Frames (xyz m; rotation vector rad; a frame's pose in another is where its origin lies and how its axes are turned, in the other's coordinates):
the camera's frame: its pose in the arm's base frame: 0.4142 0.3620 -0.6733 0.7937 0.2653 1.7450
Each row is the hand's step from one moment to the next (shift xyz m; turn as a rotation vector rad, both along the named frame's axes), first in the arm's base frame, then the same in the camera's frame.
Working: the arm's base frame: its pose in the camera's frame: -0.0279 0.8080 0.3197 -0.7937 -0.2653 -1.7450

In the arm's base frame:
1: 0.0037 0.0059 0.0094 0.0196 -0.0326 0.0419
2: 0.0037 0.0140 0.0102 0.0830 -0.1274 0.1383
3: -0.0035 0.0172 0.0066 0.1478 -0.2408 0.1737
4: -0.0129 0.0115 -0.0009 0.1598 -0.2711 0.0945
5: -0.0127 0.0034 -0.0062 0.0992 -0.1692 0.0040
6: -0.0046 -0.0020 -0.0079 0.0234 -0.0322 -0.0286
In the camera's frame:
1: 0.0085 0.0004 0.0081 -0.0168 0.0189 0.0506
2: 0.0162 -0.0019 0.0069 -0.0760 0.0548 0.1829
3: 0.0187 0.0006 -0.0010 -0.1753 0.0621 0.2746
4: 0.0119 0.0056 -0.0113 -0.2343 0.0194 0.2296
5: 0.0024 0.0052 -0.0134 -0.1667 -0.0178 0.1019
6: -0.0042 -0.0002 -0.0084 -0.0433 -0.0230 0.0003

